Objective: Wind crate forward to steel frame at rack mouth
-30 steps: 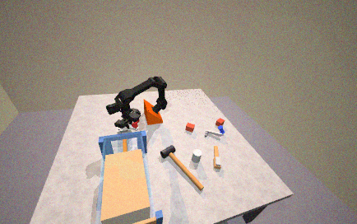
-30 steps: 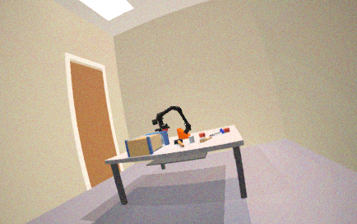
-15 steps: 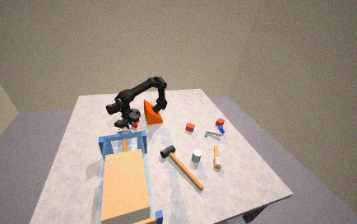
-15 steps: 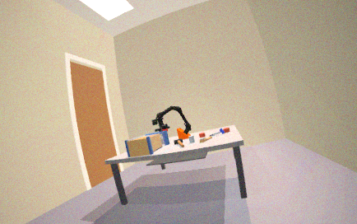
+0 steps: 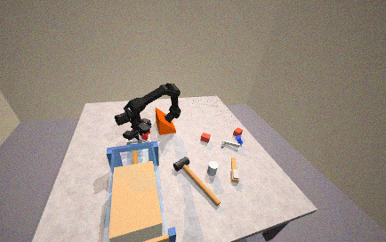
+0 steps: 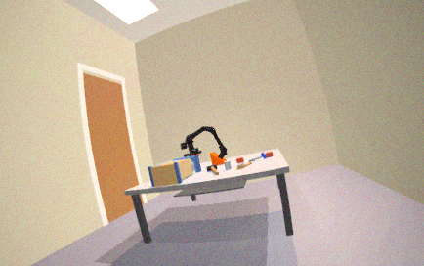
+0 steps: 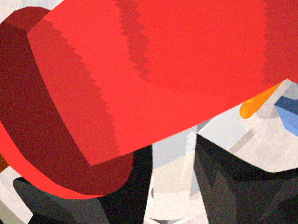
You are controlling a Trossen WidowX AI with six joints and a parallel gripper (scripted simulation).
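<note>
The red-handled winch handle lies 20 mm above my gripper tip, 10 mm to the left of it and 10 mm ahead of it. Round my gripper tip: red grip (50 mm above, 40 mm to the left, 40 mm ahead); frame (130 mm ahead, 30 mm to the right, 20 mm above); grey hand winch (60 mm below, 50 mm behind, 40 mm to the right).
</note>
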